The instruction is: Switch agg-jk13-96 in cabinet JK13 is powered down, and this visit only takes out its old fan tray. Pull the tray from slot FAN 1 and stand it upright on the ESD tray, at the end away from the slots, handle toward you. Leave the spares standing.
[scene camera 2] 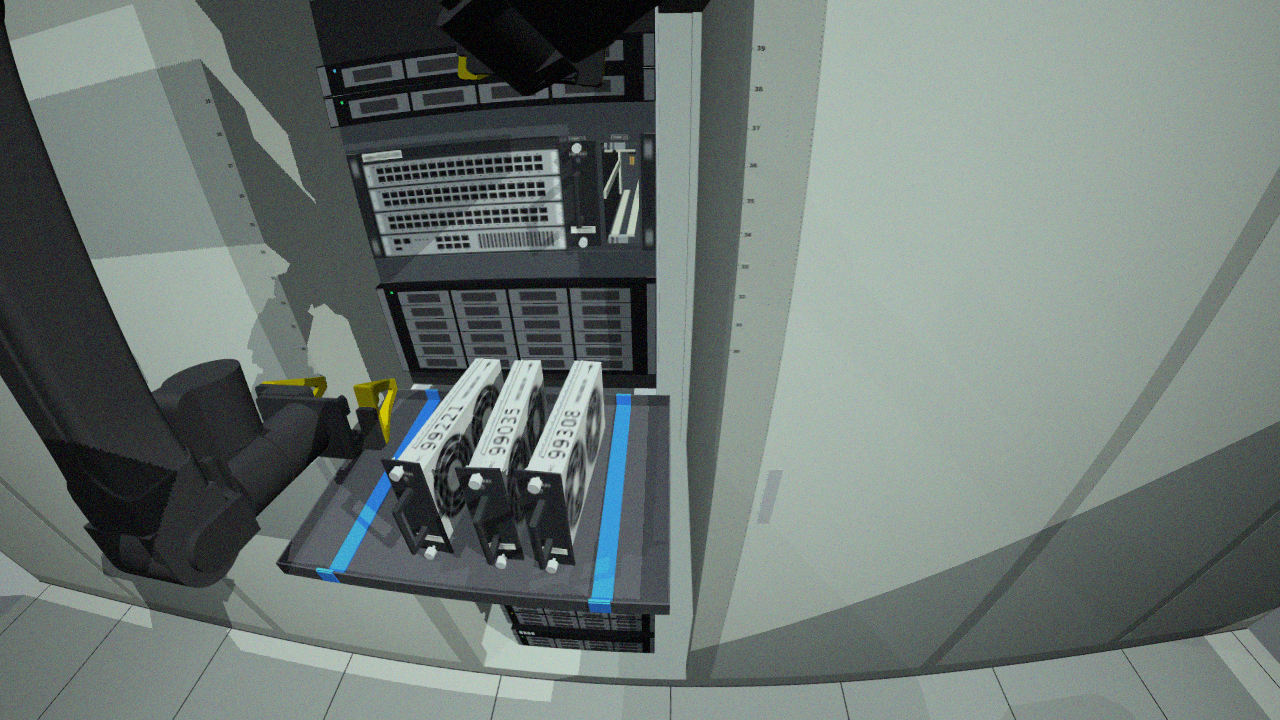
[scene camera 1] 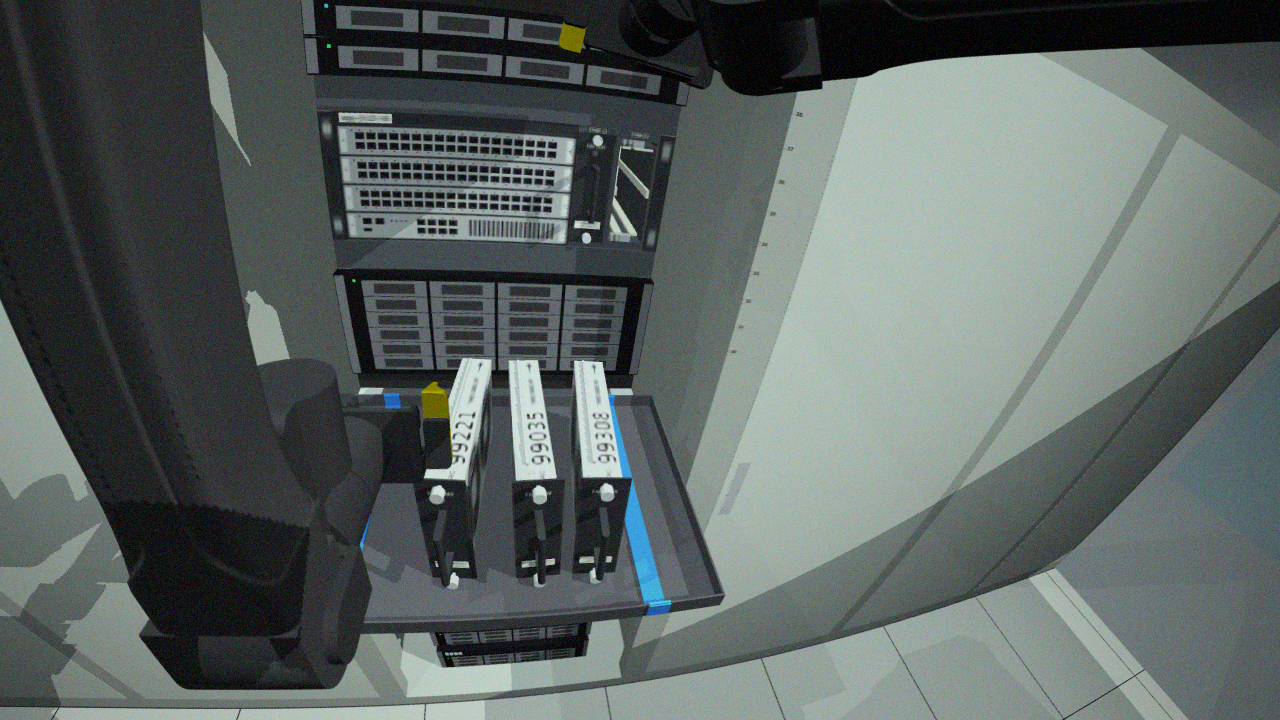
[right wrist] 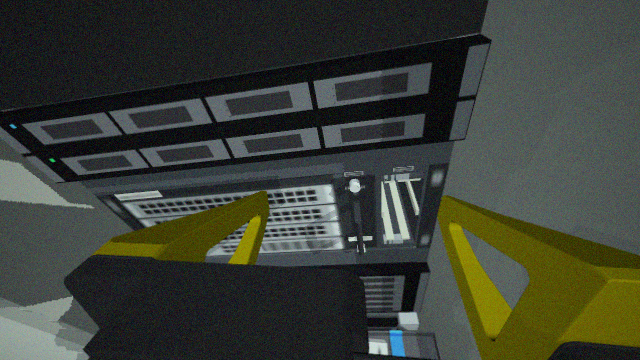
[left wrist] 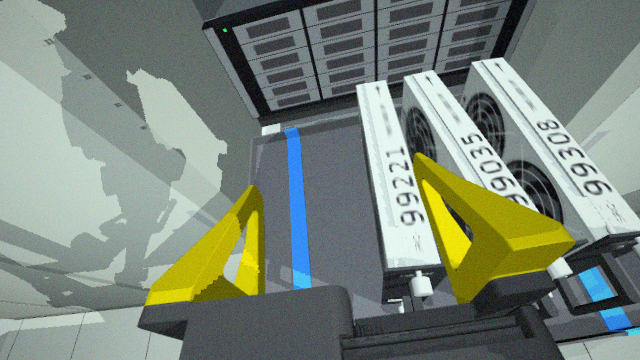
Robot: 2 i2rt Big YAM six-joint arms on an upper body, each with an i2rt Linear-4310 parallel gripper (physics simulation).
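Note:
The old fan tray [scene camera 1: 586, 183] [scene camera 2: 577, 192] [right wrist: 357, 215], black with a vertical handle and white screws, sits in the switch [scene camera 1: 456, 170] [scene camera 2: 465, 192], left of an open bay [scene camera 1: 635, 192] [right wrist: 398, 212]. Its slot label is too small to read. Spares 99221 [scene camera 1: 467, 411] [left wrist: 382, 150], 99035 [scene camera 1: 529, 411] [left wrist: 460, 130] and 99308 [scene camera 1: 593, 402] [left wrist: 530, 120] stand upright on the ESD tray [scene camera 1: 684, 519] [scene camera 2: 646, 501] [left wrist: 330, 200]. My right gripper [right wrist: 351, 202] is open and empty before the switch, fingertips either side of the fan tray in its wrist view. My left gripper [scene camera 2: 344, 389] [left wrist: 333, 176] is open at the ESD tray's left, one finger near 99221.
Drive units sit above [scene camera 1: 375, 58] [right wrist: 270, 145] and below [scene camera 1: 496, 322] [scene camera 2: 519, 326] the switch. Blue strips [scene camera 2: 613, 501] [left wrist: 299, 210] cross the ESD tray. A pale cabinet side panel [scene camera 1: 939, 268] [scene camera 2: 984, 223] stands at the right. My right arm spans the top of scene camera 1's view.

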